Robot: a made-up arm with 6 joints.
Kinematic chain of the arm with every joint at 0, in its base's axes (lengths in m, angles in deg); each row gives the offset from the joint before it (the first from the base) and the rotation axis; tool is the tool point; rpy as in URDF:
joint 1: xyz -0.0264 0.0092 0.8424 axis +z
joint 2: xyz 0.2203 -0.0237 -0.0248 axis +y
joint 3: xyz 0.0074 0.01 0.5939 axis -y
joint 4: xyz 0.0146 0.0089 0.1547 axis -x
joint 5: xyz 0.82 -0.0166 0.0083 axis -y
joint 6: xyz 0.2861 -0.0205 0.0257 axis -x
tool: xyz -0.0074 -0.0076 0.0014 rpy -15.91 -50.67 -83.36
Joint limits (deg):
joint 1: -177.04..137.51
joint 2: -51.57..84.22
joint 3: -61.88..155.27
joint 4: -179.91..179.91
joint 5: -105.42..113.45
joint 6: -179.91..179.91
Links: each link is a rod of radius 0.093 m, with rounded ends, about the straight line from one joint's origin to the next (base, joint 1, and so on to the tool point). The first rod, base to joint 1, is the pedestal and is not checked.
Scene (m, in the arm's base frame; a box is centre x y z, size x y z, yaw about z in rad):
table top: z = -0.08
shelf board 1: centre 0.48 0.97 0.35 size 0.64 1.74 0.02 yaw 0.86
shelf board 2: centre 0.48 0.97 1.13 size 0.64 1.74 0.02 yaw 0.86
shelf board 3: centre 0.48 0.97 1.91 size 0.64 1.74 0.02 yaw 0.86
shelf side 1: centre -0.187 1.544 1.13 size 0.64 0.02 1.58 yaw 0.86
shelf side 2: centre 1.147 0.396 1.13 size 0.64 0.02 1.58 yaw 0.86
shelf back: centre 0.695 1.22 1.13 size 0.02 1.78 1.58 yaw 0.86
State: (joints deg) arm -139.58 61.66 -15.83 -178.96 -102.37 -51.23
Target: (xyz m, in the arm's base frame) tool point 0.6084 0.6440 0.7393
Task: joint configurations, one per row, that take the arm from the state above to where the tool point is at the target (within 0.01 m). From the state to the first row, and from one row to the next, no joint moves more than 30 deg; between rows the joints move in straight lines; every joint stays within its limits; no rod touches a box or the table.
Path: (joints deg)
1: -113.76 53.44 -25.04 -154.76 -102.98 -53.36
2: -87.93 45.22 -34.25 -130.56 -103.59 -55.50
3: -62.11 37.01 -43.46 -106.36 -104.20 -57.63
4: -36.28 28.79 -52.67 -82.17 -104.81 -59.77
5: -10.46 20.57 -61.88 -57.97 -105.42 -61.90
6: 14.76 3.51 -61.88 -35.85 -105.42 -62.68
7: 39.98 -13.55 -61.88 -13.73 -105.42 -63.46
8: 37.64 -7.10 -61.55 -43.18 -105.42 -60.33
9: 35.31 -0.66 -61.22 -72.63 -105.42 -57.21
10: 32.97 5.79 -60.89 -102.08 -105.42 -54.08
11: 30.64 12.24 -60.56 -131.54 -105.42 -50.96

